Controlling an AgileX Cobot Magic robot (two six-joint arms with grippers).
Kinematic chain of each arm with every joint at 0, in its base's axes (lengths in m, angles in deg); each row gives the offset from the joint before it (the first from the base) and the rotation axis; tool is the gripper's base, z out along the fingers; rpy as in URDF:
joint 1: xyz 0 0 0.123 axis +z
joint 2: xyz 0 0 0 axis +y
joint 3: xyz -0.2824 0 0.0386 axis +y
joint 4: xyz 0.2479 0 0.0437 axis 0.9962 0 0.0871
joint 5: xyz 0 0 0 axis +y
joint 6: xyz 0.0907 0 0.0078 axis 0.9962 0 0.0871
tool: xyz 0 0 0 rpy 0 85 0
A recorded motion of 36 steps. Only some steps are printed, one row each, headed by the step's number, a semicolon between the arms.
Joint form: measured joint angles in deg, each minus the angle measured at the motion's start. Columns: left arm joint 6, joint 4, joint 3, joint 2, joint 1, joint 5; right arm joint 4, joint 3, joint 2, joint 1, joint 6, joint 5.
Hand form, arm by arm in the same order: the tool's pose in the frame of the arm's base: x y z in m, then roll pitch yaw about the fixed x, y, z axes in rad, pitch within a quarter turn. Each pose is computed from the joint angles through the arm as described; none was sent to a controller.
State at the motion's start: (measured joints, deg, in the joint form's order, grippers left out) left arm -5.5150 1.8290 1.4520 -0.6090 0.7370 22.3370; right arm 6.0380 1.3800 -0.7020 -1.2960 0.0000 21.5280
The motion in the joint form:
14: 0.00 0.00 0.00 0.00 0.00 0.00; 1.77 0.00 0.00 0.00 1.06 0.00
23: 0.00 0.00 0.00 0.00 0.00 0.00; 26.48 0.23 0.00 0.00 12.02 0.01
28: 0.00 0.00 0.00 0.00 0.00 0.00; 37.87 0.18 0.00 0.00 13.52 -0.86
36: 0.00 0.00 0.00 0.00 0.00 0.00; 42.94 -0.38 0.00 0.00 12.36 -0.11
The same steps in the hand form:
14: 0.0522 0.0018 0.1701 -2.9528 1.2478 -2.9171; 0.0525 0.0034 0.1722 2.6597 1.2345 2.6651
23: 0.0522 0.0018 0.1701 -2.9528 1.2478 -2.9171; 0.0525 0.0168 0.1757 1.9074 0.7466 1.9863
28: 0.0522 0.0018 0.1701 -2.9528 1.2478 -2.9171; 0.0528 0.0212 0.1811 1.7899 0.5431 1.9145
36: 0.0522 0.0018 0.1701 -2.9528 1.2478 -2.9171; 0.0520 0.0240 0.1857 1.7553 0.4815 1.9173

